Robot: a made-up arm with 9 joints. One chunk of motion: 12 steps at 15 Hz.
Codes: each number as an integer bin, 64 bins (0 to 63) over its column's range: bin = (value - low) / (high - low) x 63, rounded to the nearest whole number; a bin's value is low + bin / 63 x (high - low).
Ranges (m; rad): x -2..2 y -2..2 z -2..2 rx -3.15..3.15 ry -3.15..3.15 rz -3.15..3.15
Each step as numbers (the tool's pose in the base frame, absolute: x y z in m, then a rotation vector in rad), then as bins.
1 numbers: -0.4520 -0.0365 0.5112 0.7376 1.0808 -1.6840
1 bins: 24 31 40 39 42 15
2 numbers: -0.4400 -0.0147 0.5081 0.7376 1.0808 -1.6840
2 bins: 25 31 40 39 42 15
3 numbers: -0.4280 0.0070 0.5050 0.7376 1.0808 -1.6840
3 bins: 25 32 39 39 42 15
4 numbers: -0.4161 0.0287 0.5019 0.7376 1.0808 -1.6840
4 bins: 25 32 39 39 42 15
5 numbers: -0.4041 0.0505 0.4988 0.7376 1.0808 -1.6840
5 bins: 25 32 39 39 42 15
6 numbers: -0.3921 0.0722 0.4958 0.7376 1.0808 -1.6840
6 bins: 25 33 39 39 42 15
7 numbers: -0.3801 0.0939 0.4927 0.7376 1.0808 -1.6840
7 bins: 26 33 39 39 42 15
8 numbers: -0.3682 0.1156 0.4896 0.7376 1.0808 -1.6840
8 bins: 26 33 39 39 42 15
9 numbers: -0.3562 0.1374 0.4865 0.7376 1.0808 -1.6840
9 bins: 26 34 39 39 42 15
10 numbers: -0.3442 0.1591 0.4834 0.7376 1.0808 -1.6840
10 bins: 26 34 39 39 42 15
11 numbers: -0.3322 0.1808 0.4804 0.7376 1.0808 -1.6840
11 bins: 26 34 39 39 42 15
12 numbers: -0.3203 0.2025 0.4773 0.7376 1.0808 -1.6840
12 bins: 26 35 39 39 42 15
